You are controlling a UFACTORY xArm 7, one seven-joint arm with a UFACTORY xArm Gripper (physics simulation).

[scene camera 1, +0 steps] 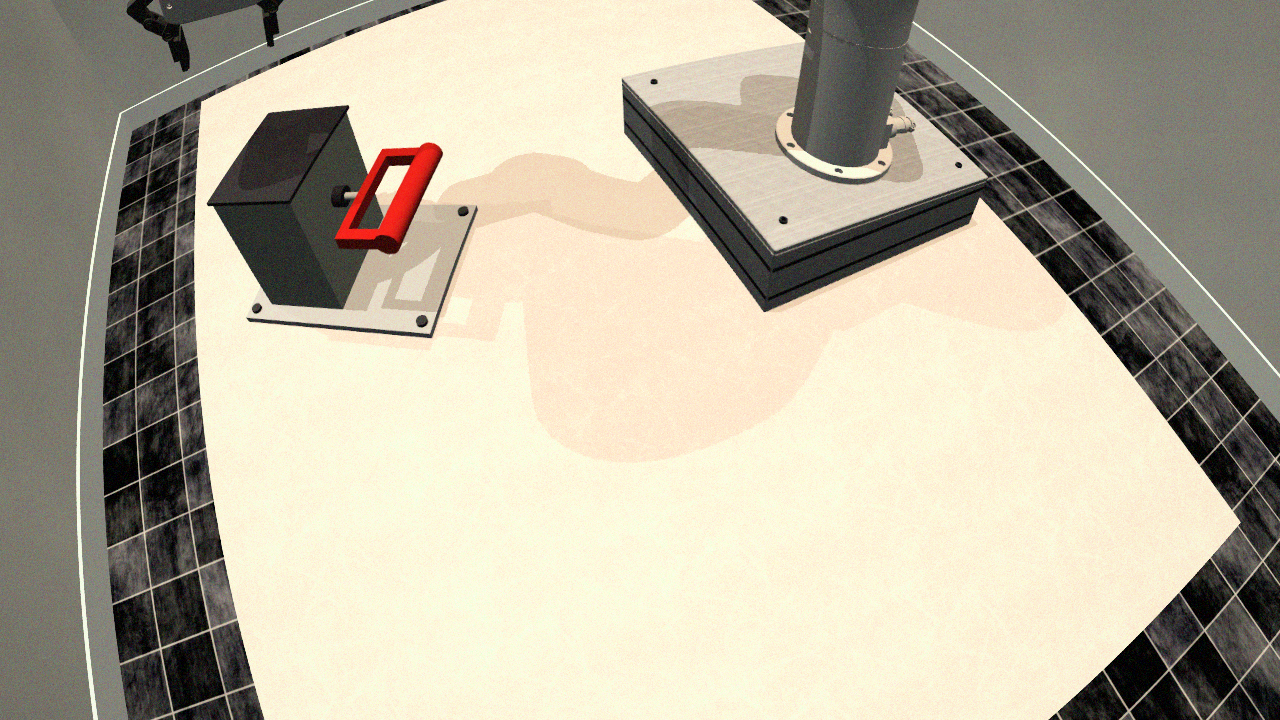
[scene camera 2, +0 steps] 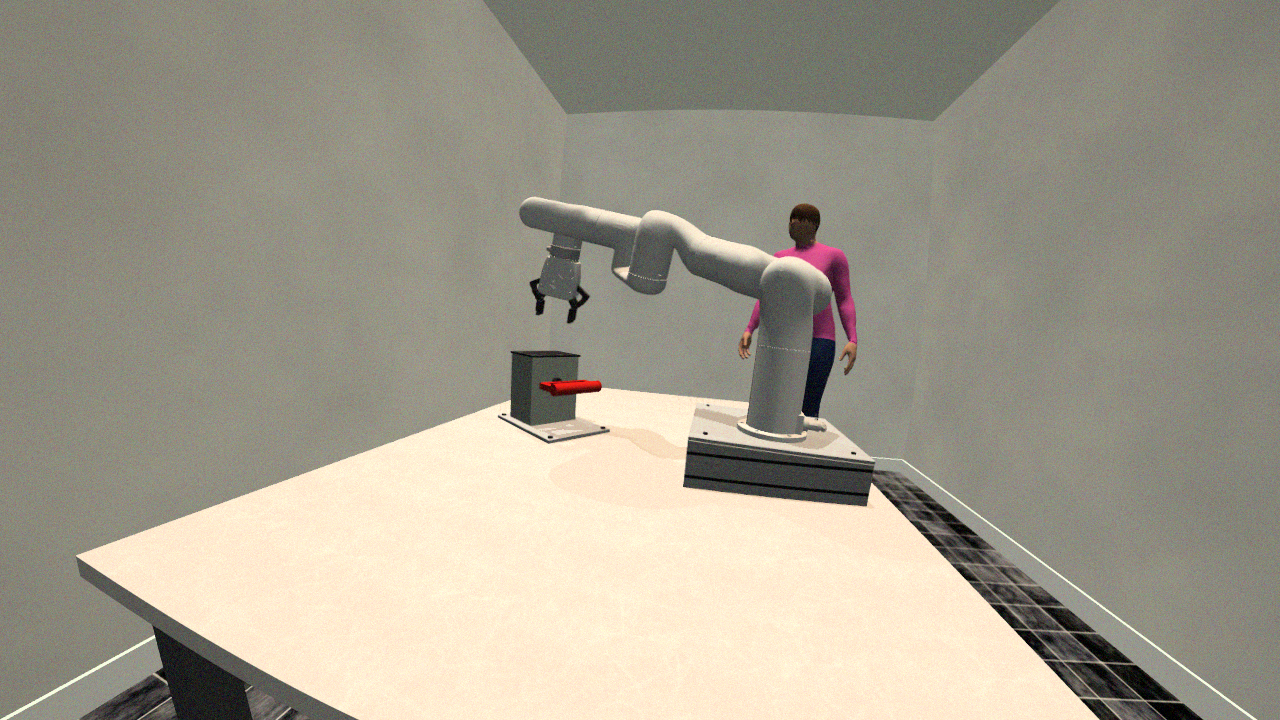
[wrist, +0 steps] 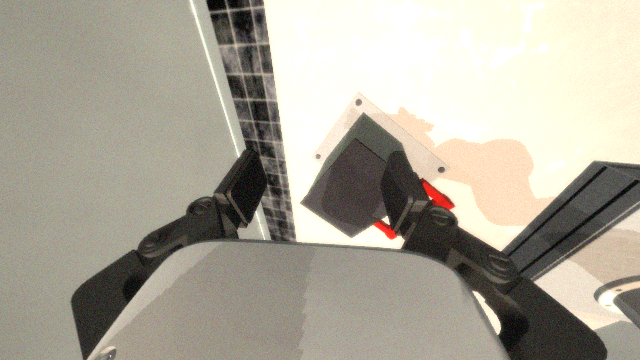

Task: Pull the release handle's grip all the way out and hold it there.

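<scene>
The release handle is a red frame with a thick round grip [scene camera 1: 413,198] [scene camera 2: 577,387] [wrist: 437,195]. It stands out from one side of a dark grey box [scene camera 1: 308,241] [scene camera 2: 544,389] [wrist: 355,185], joined by a short metal rod [scene camera 1: 350,196]. The box stands on a light baseplate [scene camera 1: 380,320] [scene camera 2: 572,429] [wrist: 420,154] with dark bolts. My gripper [scene camera 1: 227,55] [scene camera 2: 554,317] [wrist: 322,167] is open and empty, pointing down high above the box and apart from the handle. In the wrist view, the right finger hides part of the handle.
The arm's base column [scene camera 1: 850,98] [scene camera 2: 778,367] rises from a thick metal-topped block [scene camera 1: 716,192] [scene camera 2: 774,474] [wrist: 575,215] on the table [scene camera 1: 671,555] [scene camera 2: 537,573] [wrist: 575,100]. A person [scene camera 2: 827,286] in a pink top stands behind the arm.
</scene>
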